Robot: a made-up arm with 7 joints. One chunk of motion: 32 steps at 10 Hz.
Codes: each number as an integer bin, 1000 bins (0 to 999) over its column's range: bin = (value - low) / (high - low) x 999, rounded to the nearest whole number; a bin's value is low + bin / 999 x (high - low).
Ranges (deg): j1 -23..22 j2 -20..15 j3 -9..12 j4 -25..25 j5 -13..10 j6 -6..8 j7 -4..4
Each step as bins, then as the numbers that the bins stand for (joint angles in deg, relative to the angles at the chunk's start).
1 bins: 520 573 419 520 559 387 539
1 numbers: 0.42 0.08 -0.19 1.03 -0.13 -0.58 0.32
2 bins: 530 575 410 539 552 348 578
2 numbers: 0.87 0.15 -0.38 1.98 -0.29 -1.12 0.63
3 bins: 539 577 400 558 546 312 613
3 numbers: 1.28 0.22 -0.59 2.93 -0.43 -1.63 0.91
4 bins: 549 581 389 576 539 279 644
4 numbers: 1.73 0.36 -0.82 3.83 -0.59 -2.09 1.16
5 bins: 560 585 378 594 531 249 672
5 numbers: 2.23 0.50 -1.05 4.73 -0.77 -2.51 1.38
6 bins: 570 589 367 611 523 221 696
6 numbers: 2.68 0.64 -1.29 5.58 -0.96 -2.90 1.57
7 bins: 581 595 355 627 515 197 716
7 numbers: 3.17 0.85 -1.54 6.38 -1.14 -3.24 1.73
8 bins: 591 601 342 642 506 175 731
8 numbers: 3.62 1.06 -1.81 7.13 -1.35 -3.55 1.85
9 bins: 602 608 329 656 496 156 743
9 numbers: 4.12 1.30 -2.08 7.83 -1.58 -3.81 1.95
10 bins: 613 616 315 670 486 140 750
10 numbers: 4.61 1.58 -2.38 8.53 -1.81 -4.04 2.01
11 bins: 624 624 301 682 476 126 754
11 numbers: 5.11 1.86 -2.67 9.13 -2.04 -4.23 2.04
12 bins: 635 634 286 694 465 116 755
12 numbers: 5.60 2.21 -2.99 9.73 -2.29 -4.37 2.05
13 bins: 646 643 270 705 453 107 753
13 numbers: 6.10 2.53 -3.32 10.29 -2.57 -4.50 2.03
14 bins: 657 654 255 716 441 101 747
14 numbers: 6.59 2.91 -3.64 10.84 -2.85 -4.58 1.98
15 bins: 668 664 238 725 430 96 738
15 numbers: 7.09 3.26 -4.00 11.29 -3.10 -4.65 1.91
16 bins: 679 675 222 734 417 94 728
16 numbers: 7.59 3.65 -4.33 11.74 -3.40 -4.68 1.83
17 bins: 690 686 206 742 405 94 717
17 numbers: 8.08 4.03 -4.67 12.14 -3.68 -4.68 1.74
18 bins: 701 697 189 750 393 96 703
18 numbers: 8.58 4.42 -5.03 12.54 -3.95 -4.65 1.63
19 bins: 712 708 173 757 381 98 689
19 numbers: 9.07 4.80 -5.36 12.89 -4.23 -4.63 1.52
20 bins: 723 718 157 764 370 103 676
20 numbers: 9.57 5.16 -5.70 13.24 -4.48 -4.56 1.41
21 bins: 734 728 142 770 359 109 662
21 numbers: 10.06 5.51 -6.02 13.54 -4.73 -4.47 1.30
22 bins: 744 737 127 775 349 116 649
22 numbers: 10.51 5.82 -6.33 13.79 -4.96 -4.37 1.20
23 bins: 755 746 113 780 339 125 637
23 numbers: 11.01 6.14 -6.62 14.04 -5.20 -4.25 1.10
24 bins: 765 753 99 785 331 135 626
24 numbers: 11.46 6.38 -6.92 14.29 -5.38 -4.11 1.01
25 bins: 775 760 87 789 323 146 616
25 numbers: 11.91 6.63 -7.17 14.49 -5.56 -3.95 0.93
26 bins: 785 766 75 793 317 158 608
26 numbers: 12.36 6.84 -7.42 14.69 -5.70 -3.79 0.87
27 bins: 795 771 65 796 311 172 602
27 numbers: 12.81 7.01 -7.63 14.84 -5.84 -3.59 0.82
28 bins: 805 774 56 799 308 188 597
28 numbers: 13.26 7.12 -7.82 14.99 -5.91 -3.37 0.78
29 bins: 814 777 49 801 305 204 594
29 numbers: 13.67 7.22 -7.97 15.09 -5.98 -3.14 0.76
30 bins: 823 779 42 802 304 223 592
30 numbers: 14.07 7.29 -8.12 15.14 -6.00 -2.87 0.74
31 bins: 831 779 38 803 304 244 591
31 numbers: 14.43 7.29 -8.20 15.19 -6.00 -2.58 0.73
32 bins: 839 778 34 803 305 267 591
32 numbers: 14.79 7.26 -8.29 15.19 -5.98 -2.26 0.73
